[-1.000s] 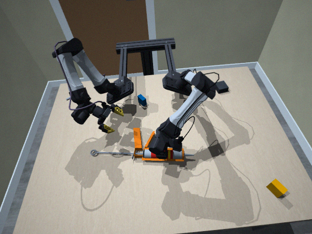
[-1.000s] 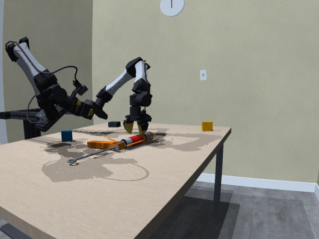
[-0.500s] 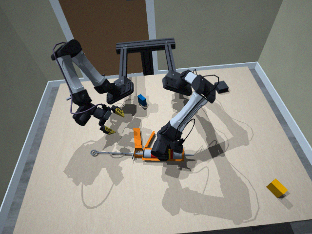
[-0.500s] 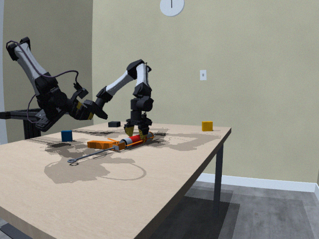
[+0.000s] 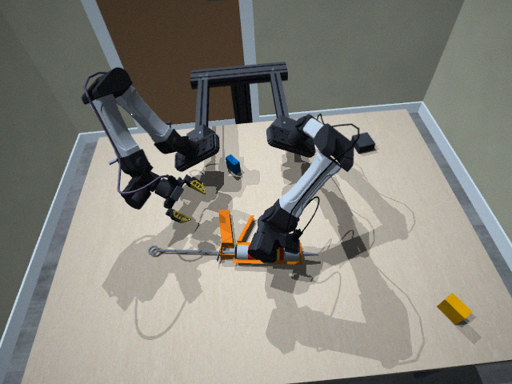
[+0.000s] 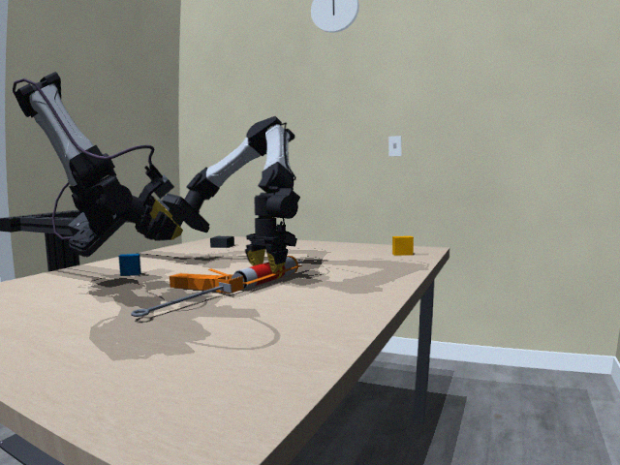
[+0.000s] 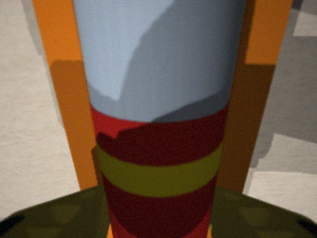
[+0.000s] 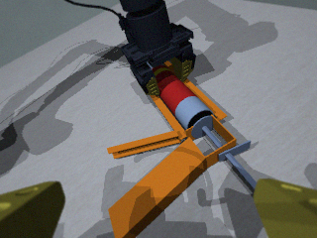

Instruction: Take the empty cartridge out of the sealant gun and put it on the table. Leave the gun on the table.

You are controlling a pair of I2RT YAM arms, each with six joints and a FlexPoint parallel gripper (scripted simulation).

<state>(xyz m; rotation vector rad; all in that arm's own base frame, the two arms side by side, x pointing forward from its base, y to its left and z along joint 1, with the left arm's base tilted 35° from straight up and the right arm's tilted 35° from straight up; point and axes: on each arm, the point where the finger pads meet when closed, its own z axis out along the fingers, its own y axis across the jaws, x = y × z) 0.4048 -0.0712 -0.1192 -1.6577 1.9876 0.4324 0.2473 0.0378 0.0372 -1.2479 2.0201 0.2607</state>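
My left hand is 15 cm to the left of the orange sealant gun, 5 cm past it and 1 cm above it. From my left hand the other things lie so: cartridge: 2 cm to the left, 1 cm below; then blue block: 43 cm behind, 9 cm to the right; then grey pull rod: 27 cm to the right, 5 cm behind, 2 cm below.
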